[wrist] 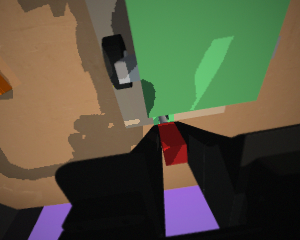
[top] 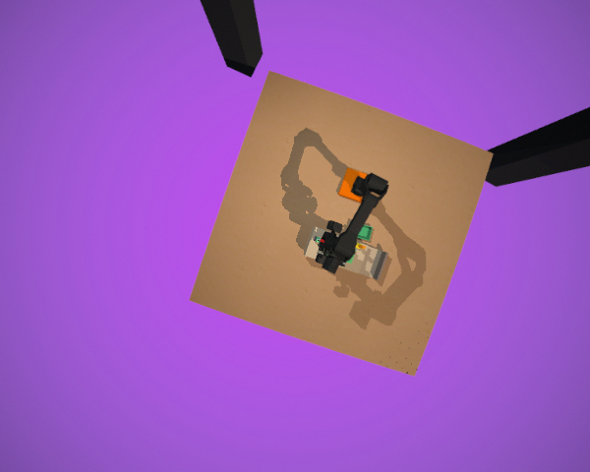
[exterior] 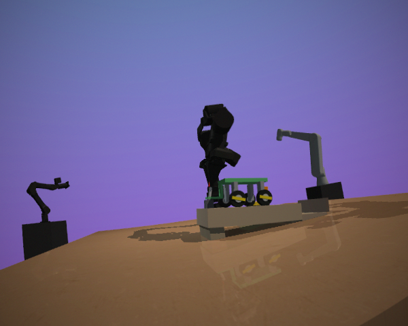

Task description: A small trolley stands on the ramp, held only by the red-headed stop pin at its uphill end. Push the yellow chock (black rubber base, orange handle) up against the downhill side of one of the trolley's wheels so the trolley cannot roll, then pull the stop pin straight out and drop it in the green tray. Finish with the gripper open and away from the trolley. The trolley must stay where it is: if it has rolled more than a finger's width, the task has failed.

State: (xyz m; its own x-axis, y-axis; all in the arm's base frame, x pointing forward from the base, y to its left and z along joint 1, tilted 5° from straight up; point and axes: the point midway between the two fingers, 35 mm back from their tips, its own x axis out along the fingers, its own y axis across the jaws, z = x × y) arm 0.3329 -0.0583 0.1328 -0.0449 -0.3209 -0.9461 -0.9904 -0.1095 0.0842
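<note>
Right now the yellow chock is 5 cm behind my gripper tip, 17 cm to the left of it and 6 cm below it. Also, from my gripper tip: red-headed stop pin: right at my gripper tip; then trolley: 1 cm ahead, 9 cm to the left, 3 cm below; then dark end block: 2 cm behind, 35 cm to the left, 11 cm below.
</note>
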